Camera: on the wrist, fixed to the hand. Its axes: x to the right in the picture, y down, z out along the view.
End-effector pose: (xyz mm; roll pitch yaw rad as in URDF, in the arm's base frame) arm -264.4 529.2 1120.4 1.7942 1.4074 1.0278
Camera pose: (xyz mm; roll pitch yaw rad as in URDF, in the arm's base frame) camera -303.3 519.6 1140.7 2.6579 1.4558 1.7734
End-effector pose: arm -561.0 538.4 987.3 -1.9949 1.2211 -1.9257
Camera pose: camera -577.4 516.6 1023.0 -1.9012 1.1111 -1.9591
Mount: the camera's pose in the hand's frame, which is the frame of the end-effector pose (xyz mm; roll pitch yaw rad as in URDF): -24.6 -30.3 -22.2 0.1217 0.0586 -0.0940
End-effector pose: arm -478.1 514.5 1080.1 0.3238 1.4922 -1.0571
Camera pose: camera -512.9 532.2 1102.2 -1.2197 1.5002 -2.7278
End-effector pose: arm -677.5 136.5 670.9 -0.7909 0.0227 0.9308
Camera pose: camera -662.4 94.7 677.4 -0.6675 -0.0029 0.8231
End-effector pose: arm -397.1 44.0 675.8 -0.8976 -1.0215 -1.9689
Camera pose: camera -422.3 77.6 660.0 -0.5919 -1.0489 -2.1795
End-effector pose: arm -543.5 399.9 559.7 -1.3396 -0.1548 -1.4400
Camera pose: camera -575.5 424.0 580.0 -1.1996 -0.2322 -1.5207
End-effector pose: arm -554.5 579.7 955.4 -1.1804 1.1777 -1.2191
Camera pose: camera -581.6 560.5 985.6 -1.2392 1.1049 -1.4204
